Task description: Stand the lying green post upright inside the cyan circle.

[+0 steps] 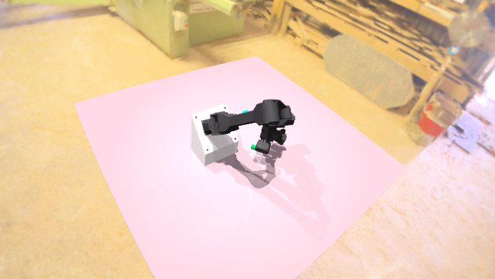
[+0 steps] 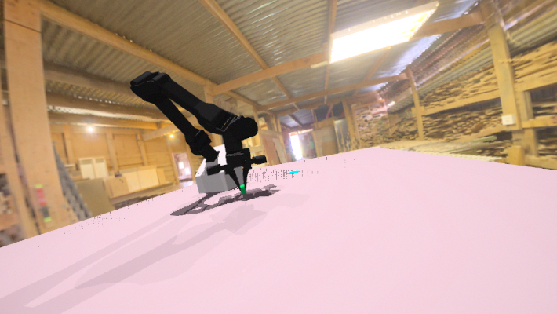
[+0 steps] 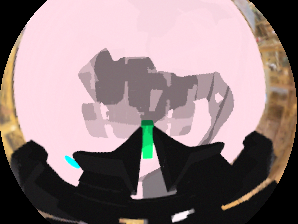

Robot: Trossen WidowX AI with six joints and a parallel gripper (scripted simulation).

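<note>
My gripper tip is now 270 mm to the right of the cyan circle, 90 mm short of it and 10 mm above it. Round my gripper tip: green post (20 mm to the left, 20 mm behind).
</note>
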